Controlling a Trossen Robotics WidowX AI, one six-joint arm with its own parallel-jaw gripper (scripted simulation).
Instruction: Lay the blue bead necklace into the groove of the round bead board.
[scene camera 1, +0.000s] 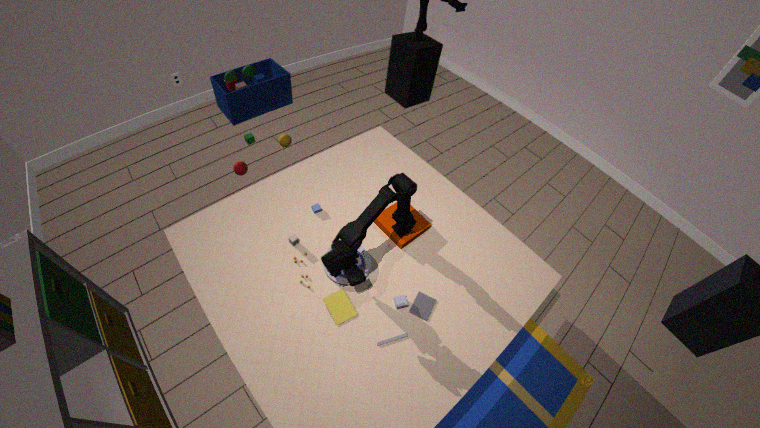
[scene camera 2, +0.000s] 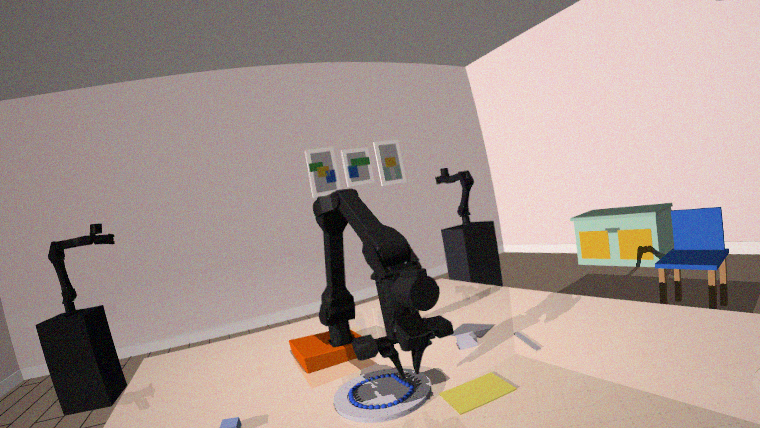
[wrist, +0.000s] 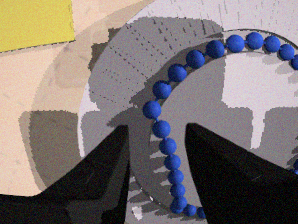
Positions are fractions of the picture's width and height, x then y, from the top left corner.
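The gripper (scene camera 2: 0.54, 0.88), (wrist: 0.53, 0.60) shares the scene with a yellow sheet (scene camera 1: 0.45, 0.72) and a round bead board (wrist: 0.80, 0.43).
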